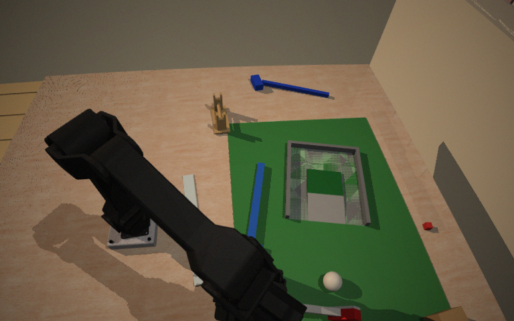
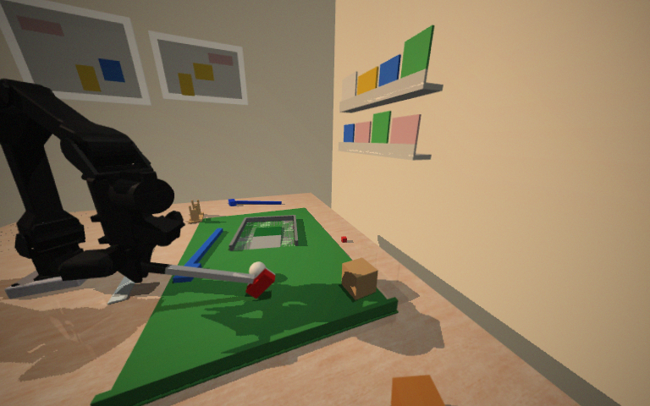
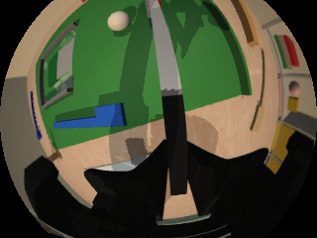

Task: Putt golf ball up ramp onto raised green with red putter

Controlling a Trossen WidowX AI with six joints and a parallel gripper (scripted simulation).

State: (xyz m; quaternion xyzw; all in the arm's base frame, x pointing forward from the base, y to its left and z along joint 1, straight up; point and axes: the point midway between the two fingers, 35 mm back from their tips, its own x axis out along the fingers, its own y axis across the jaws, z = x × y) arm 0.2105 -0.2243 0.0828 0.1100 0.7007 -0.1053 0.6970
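Now: the red putter 110 mm ahead of my gripper tip and 30 mm to the right of it. Round my gripper tip: white golf ball (220 mm ahead, 50 mm below); then pale strip (210 mm to the left, 70 mm below, 70 mm behind); then wooden cube (430 mm ahead, 140 mm to the right, 40 mm below).
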